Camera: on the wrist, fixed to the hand. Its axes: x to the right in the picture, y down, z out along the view.
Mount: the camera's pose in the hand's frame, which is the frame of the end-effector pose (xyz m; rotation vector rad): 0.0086 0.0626 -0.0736 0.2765 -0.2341 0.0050
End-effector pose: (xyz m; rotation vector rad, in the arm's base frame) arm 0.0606 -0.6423 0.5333 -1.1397 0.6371 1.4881
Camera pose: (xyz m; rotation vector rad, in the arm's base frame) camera 0.0246 -0.7182 0.4848 -0.7405 0.6588 1.4588
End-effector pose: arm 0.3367 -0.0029 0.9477 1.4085 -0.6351 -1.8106
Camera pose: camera 0.4221 -0.0431 0.9699 1.3758 -1.0424 -1.9573
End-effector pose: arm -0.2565 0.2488 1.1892 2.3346 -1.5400 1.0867
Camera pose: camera -0.3436 0.2485 1.2320 -2.4090 1.3735 -0.9932
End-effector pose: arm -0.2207 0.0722 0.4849 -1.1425 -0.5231 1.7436
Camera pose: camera -0.1875 0.0410 0.3992 -0.7523 -0.4021 1.8979
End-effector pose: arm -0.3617 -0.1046 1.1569 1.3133 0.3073 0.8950
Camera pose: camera -0.4292 -0.0475 1.1969 1.6591 0.2500 0.7105
